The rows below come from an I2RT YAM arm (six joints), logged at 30 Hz.
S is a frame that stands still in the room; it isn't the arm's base.
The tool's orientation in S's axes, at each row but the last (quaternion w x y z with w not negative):
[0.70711 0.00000 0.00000 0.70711]
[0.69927 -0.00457 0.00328 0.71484]
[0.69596 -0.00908 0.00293 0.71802]
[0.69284 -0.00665 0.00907 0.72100]
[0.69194 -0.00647 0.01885 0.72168]
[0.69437 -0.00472 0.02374 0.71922]
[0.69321 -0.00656 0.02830 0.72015]
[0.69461 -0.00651 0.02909 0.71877]
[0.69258 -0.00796 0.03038 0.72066]
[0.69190 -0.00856 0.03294 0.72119]
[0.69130 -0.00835 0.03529 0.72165]
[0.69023 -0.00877 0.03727 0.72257]
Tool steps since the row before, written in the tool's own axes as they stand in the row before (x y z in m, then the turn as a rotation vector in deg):
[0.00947 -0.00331 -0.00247 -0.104 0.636 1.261]
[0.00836 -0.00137 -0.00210 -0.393 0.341 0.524]
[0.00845 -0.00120 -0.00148 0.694 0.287 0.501]
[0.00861 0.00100 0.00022 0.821 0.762 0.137]
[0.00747 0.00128 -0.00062 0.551 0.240 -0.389]
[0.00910 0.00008 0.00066 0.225 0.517 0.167]
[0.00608 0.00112 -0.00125 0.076 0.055 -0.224]
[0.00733 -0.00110 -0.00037 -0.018 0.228 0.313]
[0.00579 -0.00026 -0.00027 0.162 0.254 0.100]
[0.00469 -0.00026 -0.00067 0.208 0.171 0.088]
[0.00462 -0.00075 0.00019 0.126 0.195 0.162]
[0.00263 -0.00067 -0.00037 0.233 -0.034 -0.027]
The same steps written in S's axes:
[0.00331 0.00947 -0.00247 -0.636 -0.104 1.261]
[0.00119 0.00836 -0.00219 -0.333 -0.395 0.528]
[0.00095 0.00846 -0.00161 -0.313 0.693 0.487]
[-0.00134 0.00857 0.00003 -0.794 0.793 0.122]
[-0.00161 0.00738 -0.00086 -0.270 0.526 -0.404]
[-0.00039 0.00911 0.00030 -0.520 0.214 0.172]
[-0.00139 0.00596 -0.00151 -0.065 0.063 -0.226]
[0.00083 0.00733 -0.00077 -0.217 -0.010 0.321]
[0.00002 0.00577 -0.00059 -0.257 0.157 0.099]
[0.00004 0.00465 -0.00095 -0.177 0.206 0.082]
[0.00055 0.00465 -0.00012 -0.194 0.128 0.162]
[0.00053 0.00263 -0.00057 0.022 0.232 -0.043]

